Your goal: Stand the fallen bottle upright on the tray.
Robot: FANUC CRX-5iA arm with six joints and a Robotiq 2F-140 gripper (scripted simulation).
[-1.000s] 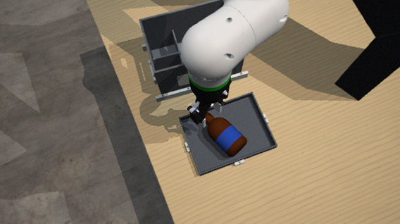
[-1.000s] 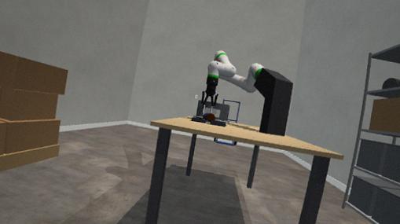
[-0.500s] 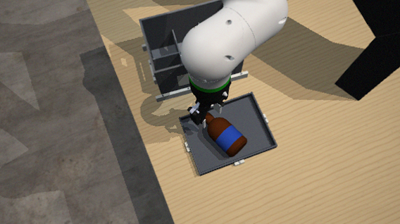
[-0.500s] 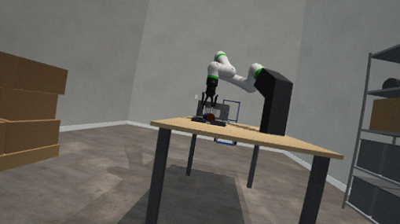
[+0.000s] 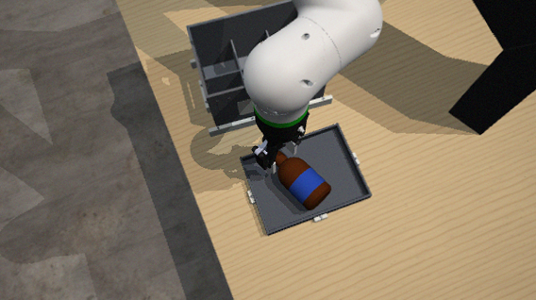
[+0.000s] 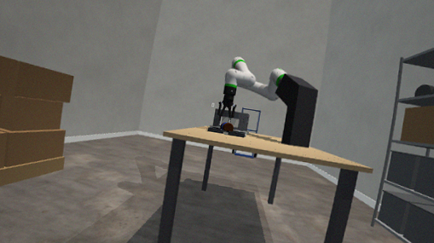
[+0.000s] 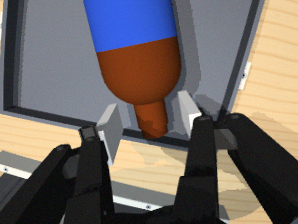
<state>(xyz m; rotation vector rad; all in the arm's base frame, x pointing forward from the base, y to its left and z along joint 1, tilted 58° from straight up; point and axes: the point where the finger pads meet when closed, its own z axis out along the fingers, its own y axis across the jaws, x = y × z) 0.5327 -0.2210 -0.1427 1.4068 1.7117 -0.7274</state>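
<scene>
Right now the bottle is 50 mm to the left of my hand and 40 mm below it. Round my hand: dark grey crate (200 mm to the right, 100 mm behind); tray (70 mm below, 60 mm to the left, 20 mm behind).
</scene>
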